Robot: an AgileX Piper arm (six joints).
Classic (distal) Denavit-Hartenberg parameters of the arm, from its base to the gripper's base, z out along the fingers. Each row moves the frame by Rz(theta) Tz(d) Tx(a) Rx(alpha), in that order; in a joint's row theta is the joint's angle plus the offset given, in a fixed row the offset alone. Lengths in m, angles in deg.
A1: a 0; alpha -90; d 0.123; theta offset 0
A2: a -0.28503; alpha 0; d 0; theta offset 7.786
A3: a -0.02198; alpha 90; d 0; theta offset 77.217
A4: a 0; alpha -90; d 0.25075; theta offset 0
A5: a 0; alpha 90; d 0; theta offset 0
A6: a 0; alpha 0; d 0.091; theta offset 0
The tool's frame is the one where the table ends.
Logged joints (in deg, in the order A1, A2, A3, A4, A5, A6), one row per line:
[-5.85 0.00 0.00 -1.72 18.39 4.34]
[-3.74 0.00 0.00 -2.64 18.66 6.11]
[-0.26 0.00 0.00 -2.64 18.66 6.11]
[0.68 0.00 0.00 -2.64 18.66 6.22]
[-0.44 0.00 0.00 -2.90 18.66 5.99]
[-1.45 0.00 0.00 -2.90 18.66 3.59]
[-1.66 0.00 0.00 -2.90 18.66 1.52]
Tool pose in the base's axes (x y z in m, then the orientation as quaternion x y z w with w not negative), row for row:
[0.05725 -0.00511 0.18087 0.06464 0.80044 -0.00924 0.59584]
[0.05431 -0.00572 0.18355 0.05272 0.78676 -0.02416 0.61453]
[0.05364 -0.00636 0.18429 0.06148 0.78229 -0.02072 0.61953]
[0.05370 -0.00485 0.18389 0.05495 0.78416 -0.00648 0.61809]
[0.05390 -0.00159 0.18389 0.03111 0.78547 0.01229 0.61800]
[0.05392 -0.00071 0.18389 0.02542 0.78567 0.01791 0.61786]
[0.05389 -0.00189 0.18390 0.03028 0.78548 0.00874 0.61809]
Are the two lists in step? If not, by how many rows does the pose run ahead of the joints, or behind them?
The pose runs 2 rows behind the joints: the pose in row i belongs to the joints in row i - 2.
